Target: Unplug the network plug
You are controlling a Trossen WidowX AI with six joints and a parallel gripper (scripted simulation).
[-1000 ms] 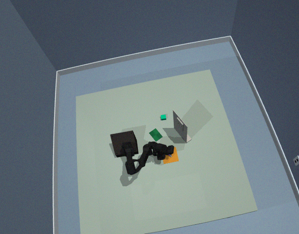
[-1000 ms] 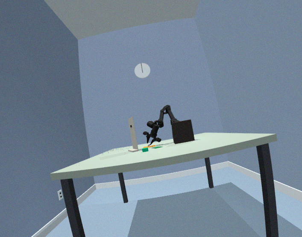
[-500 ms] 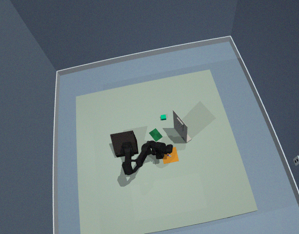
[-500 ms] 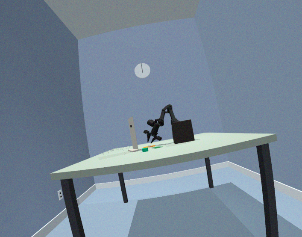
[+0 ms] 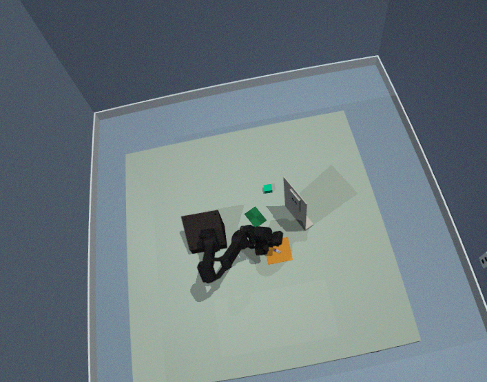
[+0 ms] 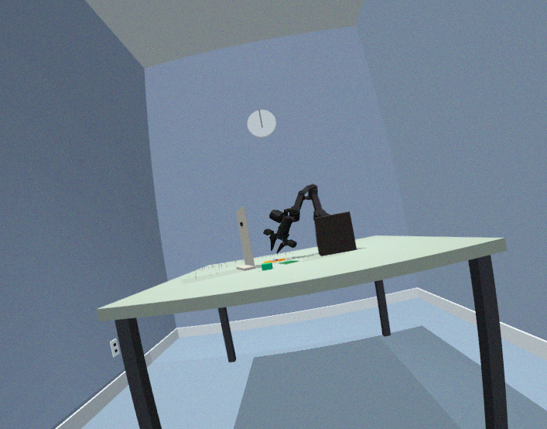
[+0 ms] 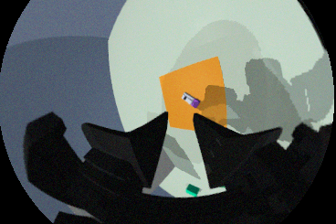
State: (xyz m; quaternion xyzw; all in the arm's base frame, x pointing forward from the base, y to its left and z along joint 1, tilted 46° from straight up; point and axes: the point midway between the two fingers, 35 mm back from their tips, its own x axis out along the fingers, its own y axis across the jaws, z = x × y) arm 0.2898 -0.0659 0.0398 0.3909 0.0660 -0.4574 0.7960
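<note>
Right now the purple network plug is 4 cm below my gripper tip, 1 cm to the right of it and 1 cm ahead of it. The rest, counted from my gripper tip: dark green flat patch: 19 cm to the left, 8 cm behind, 5 cm below; then orange marked square: 5 cm below, 1 cm to the right, 1 cm ahead; then upright grey panel: 15 cm to the left, 13 cm ahead, 9 cm above.
</note>
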